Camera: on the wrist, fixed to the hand. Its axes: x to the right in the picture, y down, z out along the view.
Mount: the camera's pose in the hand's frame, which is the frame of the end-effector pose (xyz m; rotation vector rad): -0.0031 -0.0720 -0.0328 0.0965 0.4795 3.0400
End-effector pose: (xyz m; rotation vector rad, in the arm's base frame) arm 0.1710 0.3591 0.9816 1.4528 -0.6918 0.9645
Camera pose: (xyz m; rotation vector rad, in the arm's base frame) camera 0.2261 0.3999 0.9421 0.8232 1.3393 -1.8090
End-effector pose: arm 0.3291 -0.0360 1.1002 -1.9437 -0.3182 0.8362
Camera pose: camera 0.3576 -0.0235 1.1730 0.5151 -2.3289 -0.9788
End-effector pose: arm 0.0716 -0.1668 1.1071 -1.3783 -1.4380 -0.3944
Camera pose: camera 0.0230 -0.2151 1.1468 -1.5187 1.6724 1.1848
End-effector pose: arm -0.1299 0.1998 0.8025 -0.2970 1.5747 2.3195
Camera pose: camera -0.1003 0.1934 0.7294 -0.8744 -0.3550 -0.3133
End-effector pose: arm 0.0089 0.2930 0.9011 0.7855 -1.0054 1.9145
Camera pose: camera 0.0681 0.3452 0.9080 1.0967 0.5215 -1.0926
